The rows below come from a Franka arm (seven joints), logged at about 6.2 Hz.
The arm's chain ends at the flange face. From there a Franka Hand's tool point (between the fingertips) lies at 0.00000 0.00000 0.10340 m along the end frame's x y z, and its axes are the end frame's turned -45 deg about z.
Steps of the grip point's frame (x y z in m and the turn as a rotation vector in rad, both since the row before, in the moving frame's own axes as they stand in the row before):
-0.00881 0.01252 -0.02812 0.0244 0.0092 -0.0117
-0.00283 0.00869 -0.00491 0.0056 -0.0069 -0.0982
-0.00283 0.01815 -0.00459 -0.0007 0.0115 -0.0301
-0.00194 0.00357 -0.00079 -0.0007 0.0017 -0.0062
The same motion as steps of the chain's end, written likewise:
0.00375 0.01753 -0.02808 0.0238 -0.0107 -0.0117
0.00505 0.00801 -0.00491 -0.0009 -0.0088 -0.0982
0.00995 0.01564 -0.00458 0.0076 0.0086 -0.0301
0.00098 0.00397 -0.00079 0.0007 0.0017 -0.0062

